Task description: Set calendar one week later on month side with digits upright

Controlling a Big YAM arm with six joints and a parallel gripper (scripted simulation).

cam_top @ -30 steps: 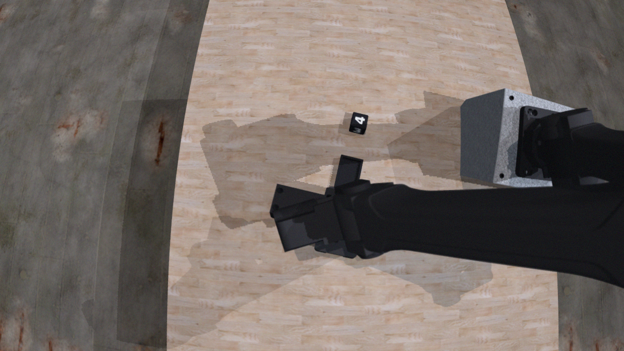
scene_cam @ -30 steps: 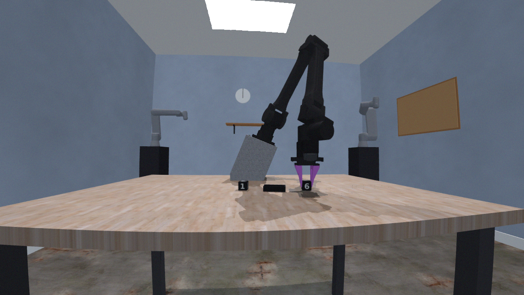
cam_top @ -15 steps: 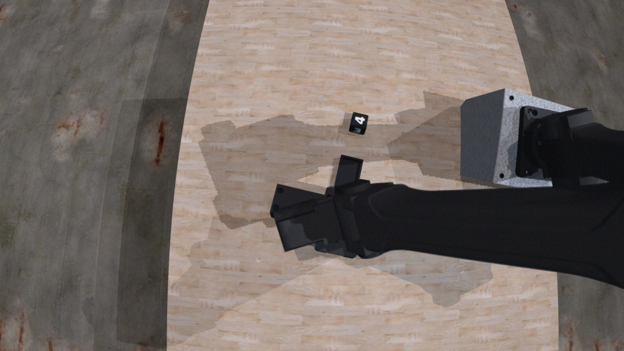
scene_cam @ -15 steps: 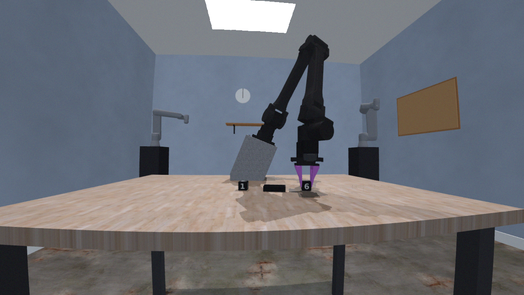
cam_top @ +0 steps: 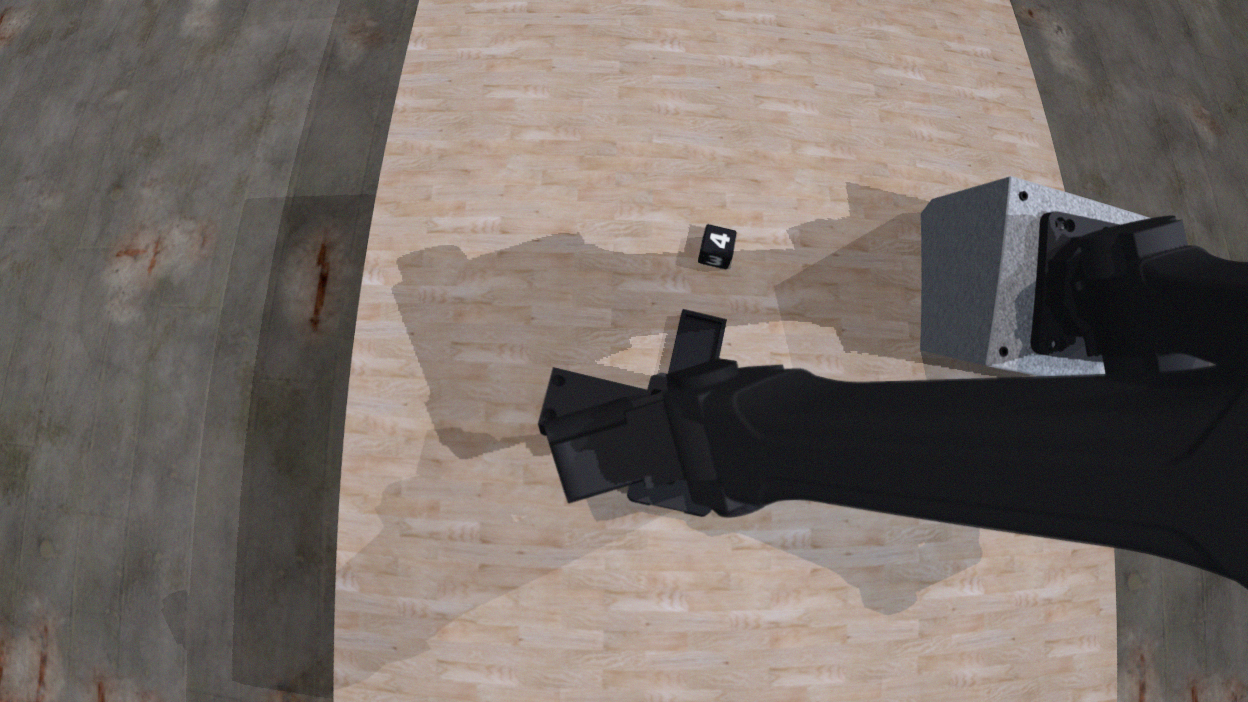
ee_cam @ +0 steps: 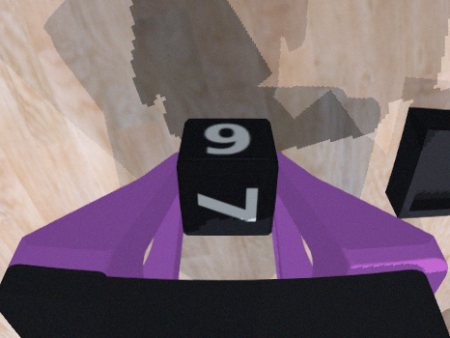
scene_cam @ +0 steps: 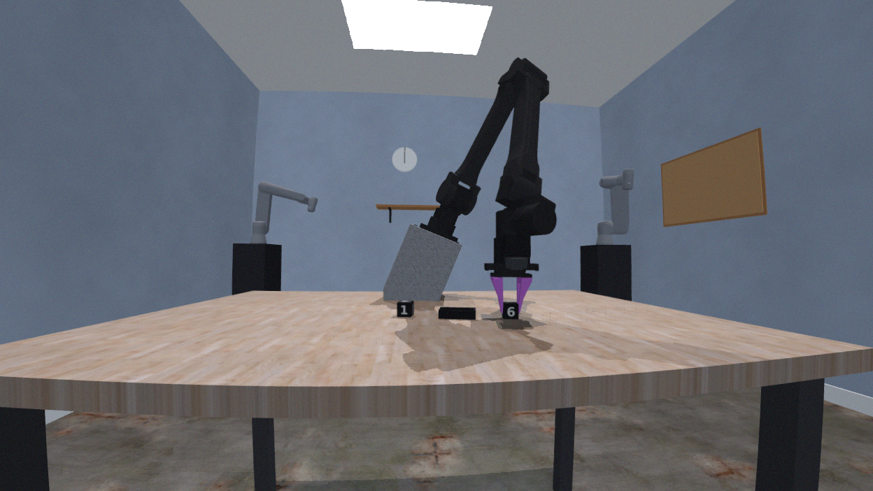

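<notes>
Right now the black cube is right at my hand. From my hand the other things lie so: black tray: 100 mm to the right, 20 mm behind, 10 mm below.
</notes>
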